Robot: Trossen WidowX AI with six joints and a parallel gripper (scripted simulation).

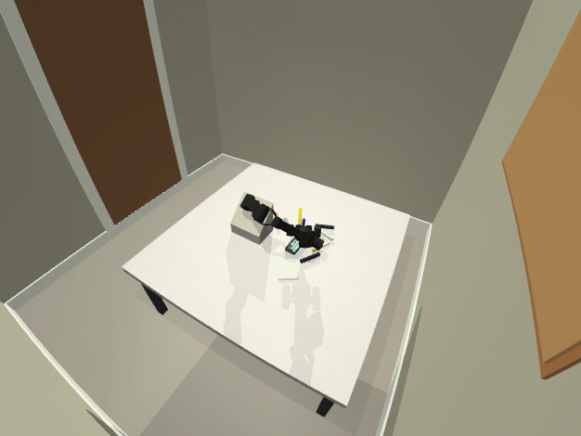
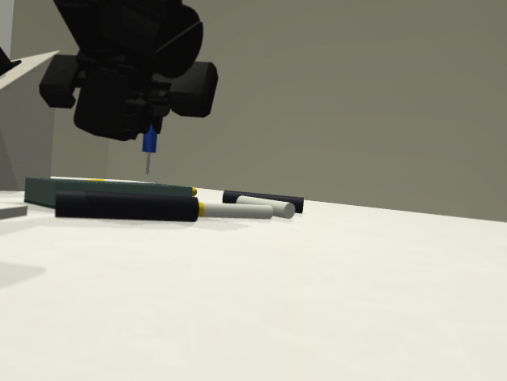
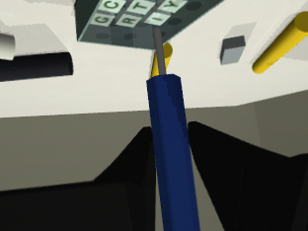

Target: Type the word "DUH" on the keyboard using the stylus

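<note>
Now: gripper tip 120 mm short of the white cylinder, 20 mm to the left of it and 90 mm above it. Round my gripper tip: stylus tip (50 mm below); then small grey block (150 mm behind, 90 mm to the left, 90 mm below); then blue stylus (10 mm below).
</note>
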